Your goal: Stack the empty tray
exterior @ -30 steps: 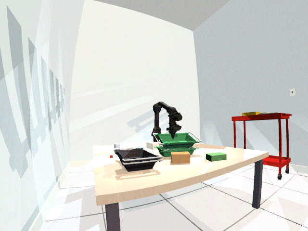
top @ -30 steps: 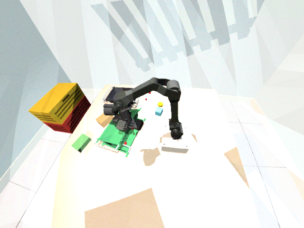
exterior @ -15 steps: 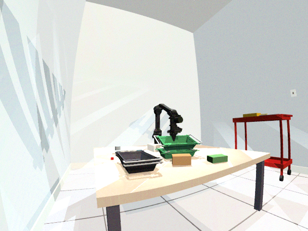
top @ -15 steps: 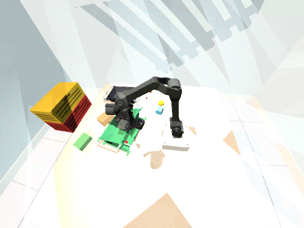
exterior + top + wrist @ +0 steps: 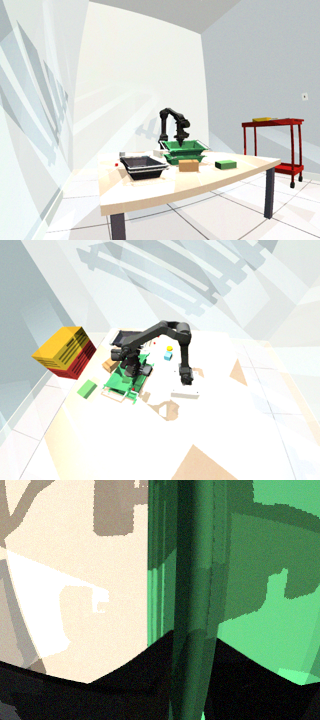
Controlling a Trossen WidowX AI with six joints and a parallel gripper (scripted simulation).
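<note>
Right now my gripper tip is 80 mm short of the green tray, 30 mm to the left of it and 10 mm below it. From my gripper tip the other things lie so: yellow piece 230 mm behind, 320 mm to the right, 110 mm below; tan box 260 mm ahead, 180 mm to the right, 90 mm below; cyan block 210 mm behind, 230 mm to the right, 100 mm below.
</note>
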